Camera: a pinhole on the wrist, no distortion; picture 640 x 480 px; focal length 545.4 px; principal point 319.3 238.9 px. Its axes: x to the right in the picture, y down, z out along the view. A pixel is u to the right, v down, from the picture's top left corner.
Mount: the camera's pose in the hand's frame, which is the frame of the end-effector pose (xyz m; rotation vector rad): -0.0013 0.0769 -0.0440 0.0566 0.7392 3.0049
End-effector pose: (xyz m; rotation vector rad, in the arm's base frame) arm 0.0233 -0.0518 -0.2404 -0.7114 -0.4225 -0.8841
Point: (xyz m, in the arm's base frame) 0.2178 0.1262 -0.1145
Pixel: 163 269
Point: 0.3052 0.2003 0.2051
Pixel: 28 399
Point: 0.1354 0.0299 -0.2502
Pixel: 268 207
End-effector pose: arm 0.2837 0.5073 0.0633 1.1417 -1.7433 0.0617
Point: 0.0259 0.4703 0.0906
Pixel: 219 280
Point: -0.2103 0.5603 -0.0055
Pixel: 420 177
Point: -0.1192 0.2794 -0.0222
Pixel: 212 456
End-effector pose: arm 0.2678 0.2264 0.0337 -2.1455 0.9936 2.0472
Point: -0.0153 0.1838 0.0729
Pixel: 341 313
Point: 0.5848 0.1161 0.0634
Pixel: behind the camera
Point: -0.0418 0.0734 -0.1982
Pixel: outside the picture
